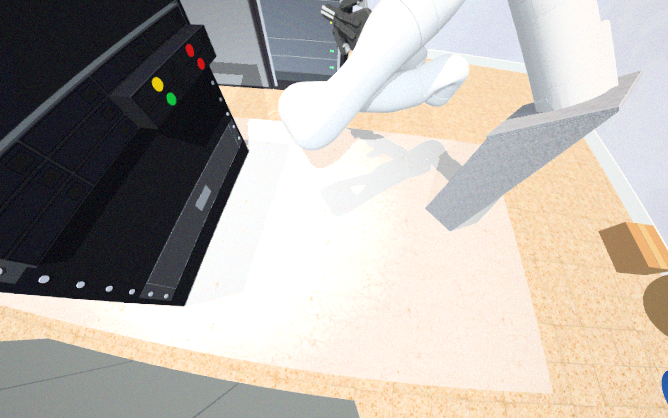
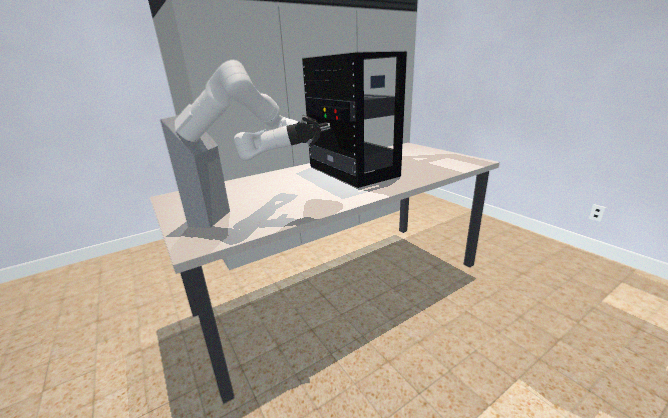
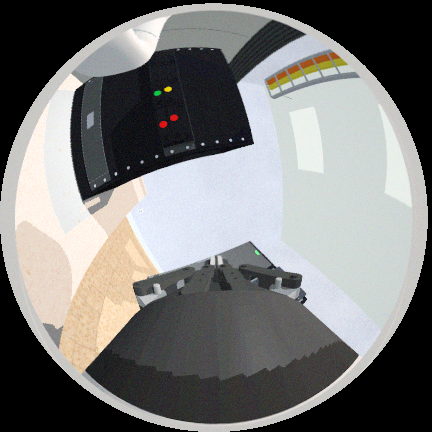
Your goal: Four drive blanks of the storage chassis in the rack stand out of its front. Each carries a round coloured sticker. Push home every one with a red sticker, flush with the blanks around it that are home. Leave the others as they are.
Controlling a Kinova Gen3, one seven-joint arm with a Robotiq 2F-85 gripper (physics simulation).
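The storage chassis sits in the black rack. Its front bears two red stickers, the upper red sticker and the lower red sticker. Beside them are a yellow sticker and, below it, a green sticker. The blanks' edges are too dark to tell how far each stands out. My gripper is shut and empty, apart from the stickered blanks, its tips pointing past the rack's side.
The rack stands on the table. The arm's grey pedestal stands at the other end. A server cabinet stands beyond the table. A lower panel spans the rack's bottom.
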